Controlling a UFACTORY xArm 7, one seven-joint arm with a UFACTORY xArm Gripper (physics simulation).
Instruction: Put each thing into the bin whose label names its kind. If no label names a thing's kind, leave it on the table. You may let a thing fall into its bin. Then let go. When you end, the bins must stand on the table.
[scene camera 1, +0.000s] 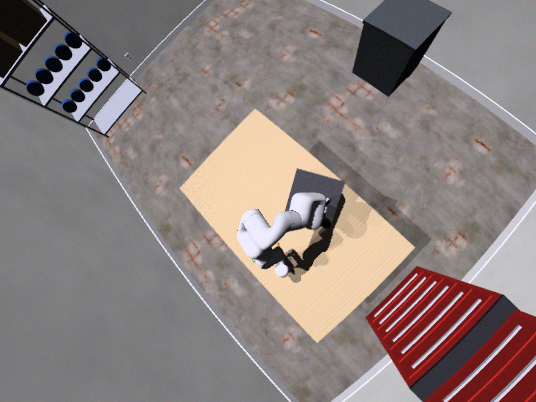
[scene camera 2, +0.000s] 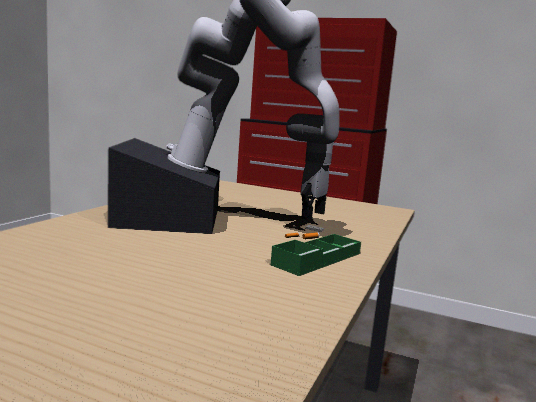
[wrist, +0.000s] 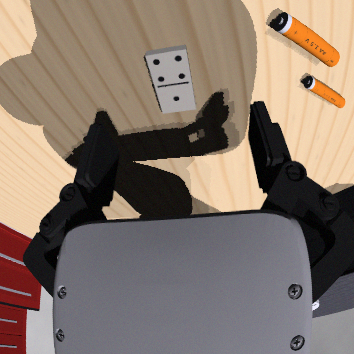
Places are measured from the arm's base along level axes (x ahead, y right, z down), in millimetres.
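Where they show: gripper, fingertip midpoint: (scene camera 2: 313, 216) (wrist: 177, 126); arm's base at its link origin: (scene camera 2: 187, 164).
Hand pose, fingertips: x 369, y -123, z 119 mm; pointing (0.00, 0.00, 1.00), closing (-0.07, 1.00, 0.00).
Observation:
Things, the pixels of their top centre, and the offset from my fingertips. Level surfaces: height alone.
- white domino at its top centre: (wrist: 172, 84) (scene camera 2: 314, 227) dx +8, dy -1, dz +32 mm
- larger orange battery at its top centre: (wrist: 313, 44) (scene camera 2: 311, 233) dx +31, dy +92, dz +25 mm
- smaller orange battery at its top centre: (wrist: 327, 96) (scene camera 2: 292, 233) dx -17, dy +114, dz +29 mm
- table at its surface level: dz +40 mm
A white domino (wrist: 172, 77) (scene camera 2: 314, 228) lies flat on the table, four pips on one half and one on the other. My gripper (wrist: 177, 126) (scene camera 2: 313, 213) is open and empty above the table; in the wrist view the domino lies a little beyond the line between its fingertips. A larger orange battery (wrist: 310, 41) (scene camera 2: 310, 235) and a smaller orange battery (wrist: 326, 92) (scene camera 2: 292, 235) lie beside each other, right of the domino in the wrist view. The joined green bins (scene camera 2: 285, 260) stand upright on the table; their contents are hidden and their labels cannot be read.
The arm's dark wedge-shaped base (scene camera 1: 315, 181) (scene camera 2: 160, 195) stands on the table (scene camera 1: 240, 160) (scene camera 2: 150, 300). The bins stand near a table edge, on the other side of the batteries from the gripper. A red drawer cabinet (scene camera 2: 320, 92) (scene camera 1: 450, 300) stands beyond the table.

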